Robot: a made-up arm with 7 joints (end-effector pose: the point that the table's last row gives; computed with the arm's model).
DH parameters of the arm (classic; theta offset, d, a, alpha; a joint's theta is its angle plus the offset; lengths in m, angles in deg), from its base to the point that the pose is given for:
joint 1: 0 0.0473 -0.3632 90
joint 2: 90 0.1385 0.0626 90
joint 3: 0 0.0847 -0.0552 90
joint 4: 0 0.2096 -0.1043 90
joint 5: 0 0.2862 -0.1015 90
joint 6: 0 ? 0.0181 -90
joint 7: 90 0.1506 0.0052 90
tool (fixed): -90 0.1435 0 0
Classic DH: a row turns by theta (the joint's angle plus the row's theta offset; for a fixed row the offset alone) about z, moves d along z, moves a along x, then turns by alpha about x.
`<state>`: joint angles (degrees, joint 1 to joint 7).
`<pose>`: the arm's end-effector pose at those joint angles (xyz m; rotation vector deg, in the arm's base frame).
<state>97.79 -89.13 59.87 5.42 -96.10 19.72 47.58</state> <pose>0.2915 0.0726 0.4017 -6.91 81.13 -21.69</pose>
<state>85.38 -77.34 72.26 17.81 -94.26 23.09 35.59</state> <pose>0.4233 -0.0824 0.4026 17.70 90.77 -46.29</pose>
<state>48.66 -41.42 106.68 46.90 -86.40 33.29 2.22</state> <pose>0.2910 -0.6643 0.2622 91.59 114.65 -84.00</pose>
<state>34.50 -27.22 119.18 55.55 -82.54 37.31 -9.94</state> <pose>0.0962 -0.7747 0.1700 -109.45 -110.27 72.08</pose>
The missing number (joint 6, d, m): -0.3132
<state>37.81 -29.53 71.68 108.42 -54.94 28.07 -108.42</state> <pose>0.2557 -0.2173 0.5129 -65.02 -88.40 140.43</pose>
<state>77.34 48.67 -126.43 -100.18 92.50 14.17 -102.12</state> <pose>0.4440 -0.3934 0.5474 77.99 124.98 -69.24</pose>
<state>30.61 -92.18 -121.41 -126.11 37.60 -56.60 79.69</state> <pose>-0.3780 -0.8691 -0.5005 -71.39 -106.30 87.82</pose>
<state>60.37 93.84 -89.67 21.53 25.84 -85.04 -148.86</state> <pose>0.1938 -0.0697 -0.2776 135.36 -62.51 -41.70</pose>
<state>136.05 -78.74 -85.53 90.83 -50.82 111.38 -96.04</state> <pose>0.5096 -0.6106 0.0020 -29.12 29.56 146.77</pose>
